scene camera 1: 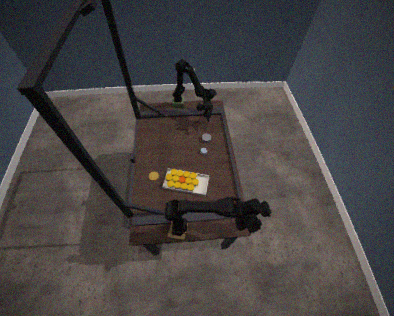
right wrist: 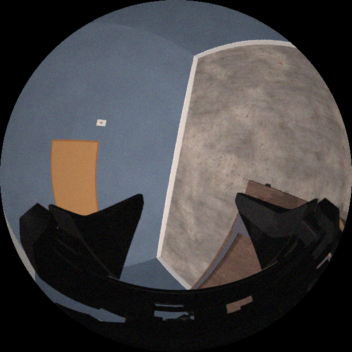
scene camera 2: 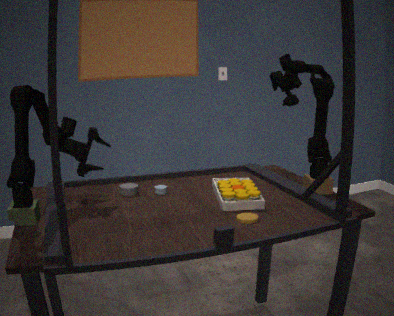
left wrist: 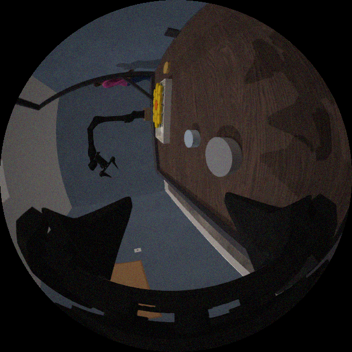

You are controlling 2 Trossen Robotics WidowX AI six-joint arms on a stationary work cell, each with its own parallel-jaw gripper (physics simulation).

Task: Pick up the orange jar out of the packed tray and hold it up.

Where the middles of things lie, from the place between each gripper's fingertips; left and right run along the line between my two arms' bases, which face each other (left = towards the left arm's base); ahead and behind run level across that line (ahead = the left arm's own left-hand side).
Labels:
The grey disc (left wrist: pixel 223 155) lies 76 cm to the left of my right hand, 32 cm below it and 20 cm behind it.
Now: the grey disc 2 cm behind my left hand, 8 cm to the right of it and 13 cm below it.

